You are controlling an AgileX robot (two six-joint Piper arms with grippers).
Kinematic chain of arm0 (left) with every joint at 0, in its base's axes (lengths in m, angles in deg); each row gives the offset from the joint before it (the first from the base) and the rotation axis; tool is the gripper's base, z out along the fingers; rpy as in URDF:
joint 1: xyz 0 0 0.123 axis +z
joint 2: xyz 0 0 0 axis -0.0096 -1 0
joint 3: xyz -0.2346 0.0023 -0.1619 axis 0.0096 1 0
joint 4: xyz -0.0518 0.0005 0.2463 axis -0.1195 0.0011 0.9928
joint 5: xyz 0 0 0 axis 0.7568 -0.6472 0.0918
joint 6: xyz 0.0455 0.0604 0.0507 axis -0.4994 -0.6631 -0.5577
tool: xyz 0 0 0 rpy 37.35 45.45 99.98
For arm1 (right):
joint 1: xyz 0 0 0.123 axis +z
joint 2: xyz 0 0 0 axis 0.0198 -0.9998 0
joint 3: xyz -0.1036 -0.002 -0.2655 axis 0.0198 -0.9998 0
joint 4: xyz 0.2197 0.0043 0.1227 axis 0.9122 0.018 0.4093
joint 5: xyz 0 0 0 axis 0.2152 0.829 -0.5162
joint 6: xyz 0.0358 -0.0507 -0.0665 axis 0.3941 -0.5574 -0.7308
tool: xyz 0 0 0 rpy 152.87 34.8 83.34
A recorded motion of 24 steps. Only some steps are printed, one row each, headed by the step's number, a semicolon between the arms.
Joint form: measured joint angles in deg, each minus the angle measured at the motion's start. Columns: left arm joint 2, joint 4, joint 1, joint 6, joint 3, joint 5; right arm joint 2, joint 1, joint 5, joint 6, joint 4, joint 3.
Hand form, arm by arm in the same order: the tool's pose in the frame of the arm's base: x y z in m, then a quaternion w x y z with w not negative. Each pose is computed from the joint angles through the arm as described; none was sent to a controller.
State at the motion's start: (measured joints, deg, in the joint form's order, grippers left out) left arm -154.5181 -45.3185 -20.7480 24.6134 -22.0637 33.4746; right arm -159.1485 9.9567 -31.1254 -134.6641 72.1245 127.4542
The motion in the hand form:
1: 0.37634 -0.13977 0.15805 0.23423 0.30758 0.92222 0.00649; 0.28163 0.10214 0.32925 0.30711 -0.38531 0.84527 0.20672
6: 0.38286 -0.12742 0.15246 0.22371 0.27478 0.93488 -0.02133; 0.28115 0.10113 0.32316 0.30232 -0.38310 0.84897 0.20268
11: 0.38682 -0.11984 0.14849 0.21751 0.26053 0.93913 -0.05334; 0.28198 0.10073 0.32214 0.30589 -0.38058 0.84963 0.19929
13: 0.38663 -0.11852 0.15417 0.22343 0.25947 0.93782 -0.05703; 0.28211 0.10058 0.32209 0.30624 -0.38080 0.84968 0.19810
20: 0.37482 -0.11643 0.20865 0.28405 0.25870 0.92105 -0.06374; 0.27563 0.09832 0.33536 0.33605 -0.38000 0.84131 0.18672
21: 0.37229 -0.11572 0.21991 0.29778 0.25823 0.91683 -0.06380; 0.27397 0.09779 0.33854 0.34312 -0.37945 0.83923 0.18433
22: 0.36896 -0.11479 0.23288 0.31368 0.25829 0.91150 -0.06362; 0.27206 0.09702 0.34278 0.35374 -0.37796 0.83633 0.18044
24: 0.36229 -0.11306 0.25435 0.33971 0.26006 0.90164 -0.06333; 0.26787 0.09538 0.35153 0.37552 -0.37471 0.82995 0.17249
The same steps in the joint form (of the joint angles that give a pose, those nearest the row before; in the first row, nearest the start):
1: -0.53 -0.95 0.51 -0.43 -0.10 -0.12; 0.00 0.00 -0.13 0.00 0.03 -0.38
6: -1.65 -8.48 3.26 -4.92 -0.72 -0.73; 0.00 0.00 -0.92 0.00 -0.42 -1.58
11: -2.49 -17.19 5.38 -12.06 -1.10 -1.43; 0.00 0.00 -1.74 0.00 -0.52 -1.84
13: -1.69 -18.19 5.67 -12.99 -1.11 -1.64; 0.00 0.00 -1.82 0.00 -0.64 -1.84
20: 6.72 -19.53 5.67 -13.93 -0.28 -2.13; 2.45 0.00 -3.31 -0.10 -0.76 -1.84
21: 8.36 -19.54 5.67 -13.90 -0.28 -2.13; 3.04 0.00 -3.65 -0.11 -0.76 -1.84
22: 10.28 -19.54 5.67 -13.95 -0.28 -2.13; 3.80 0.00 -4.31 -0.11 -0.76 -1.84
24: 13.50 -19.67 5.67 -14.35 -0.28 -2.22; 5.38 0.00 -5.66 -0.10 -0.77 -1.84

